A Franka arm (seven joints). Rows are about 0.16 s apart.
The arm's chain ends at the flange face. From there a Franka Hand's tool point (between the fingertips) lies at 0.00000 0.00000 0.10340 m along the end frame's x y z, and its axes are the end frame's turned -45 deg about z.
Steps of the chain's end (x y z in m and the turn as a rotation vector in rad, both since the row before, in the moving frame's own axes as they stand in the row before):
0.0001 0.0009 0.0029 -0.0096 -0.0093 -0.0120
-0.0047 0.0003 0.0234 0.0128 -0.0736 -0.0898
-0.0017 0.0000 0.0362 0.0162 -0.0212 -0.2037
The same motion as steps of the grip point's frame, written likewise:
-0.0019 0.0007 0.0029 -0.0002 -0.0134 -0.0120
-0.0083 -0.0092 0.0231 0.0611 -0.0430 -0.0898
-0.0018 -0.0039 0.0362 0.0264 -0.0035 -0.2037

